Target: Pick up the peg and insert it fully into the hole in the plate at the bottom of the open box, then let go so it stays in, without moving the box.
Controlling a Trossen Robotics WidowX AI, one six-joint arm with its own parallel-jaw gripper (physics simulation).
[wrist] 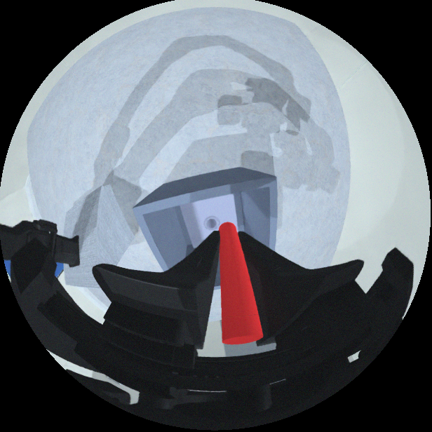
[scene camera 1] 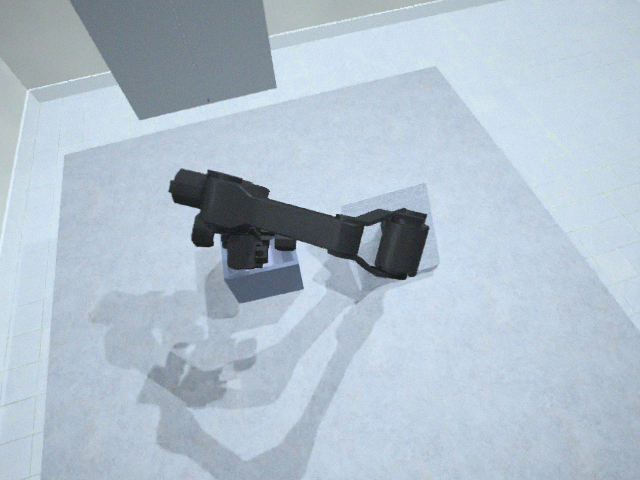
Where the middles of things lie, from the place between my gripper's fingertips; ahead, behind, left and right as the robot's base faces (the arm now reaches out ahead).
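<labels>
Red peg (wrist: 240, 321): 3 cm above my hand. Blue-grey box (scene camera 1: 246, 286): 11 cm below my hand, 5 cm to the right of it, 2 cm behind it. Going by their middles, red peg nearest to my hand of the things named here.
</labels>
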